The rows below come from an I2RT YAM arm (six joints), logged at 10 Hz.
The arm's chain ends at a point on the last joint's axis. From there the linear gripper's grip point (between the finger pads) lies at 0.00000 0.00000 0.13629 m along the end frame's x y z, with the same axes.
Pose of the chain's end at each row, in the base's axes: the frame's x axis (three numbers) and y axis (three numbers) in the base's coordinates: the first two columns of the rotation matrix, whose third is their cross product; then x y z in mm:
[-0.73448 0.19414 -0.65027 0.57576 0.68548 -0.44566 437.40 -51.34 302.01]
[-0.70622 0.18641 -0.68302 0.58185 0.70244 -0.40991 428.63 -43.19 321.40]
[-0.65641 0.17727 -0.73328 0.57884 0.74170 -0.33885 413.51 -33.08 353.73]
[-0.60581 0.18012 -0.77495 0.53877 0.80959 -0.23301 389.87 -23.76 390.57]
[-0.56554 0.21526 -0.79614 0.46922 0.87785 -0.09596 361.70 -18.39 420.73]
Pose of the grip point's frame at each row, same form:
[-0.73448 0.19414 -0.65027 0.57576 0.68548 -0.44566 486.36 -146.98 218.16]
[-0.70622 0.18641 -0.68302 0.58185 0.70244 -0.40991 483.61 -136.81 239.01]
[-0.65641 0.17727 -0.73328 0.57884 0.74170 -0.33885 479.45 -121.24 273.39]
[-0.60581 0.18012 -0.77495 0.53877 0.80959 -0.23301 469.66 -99.90 310.50]
[-0.56554 0.21526 -0.79614 0.46922 0.87785 -0.09596 454.14 -76.70 339.30]

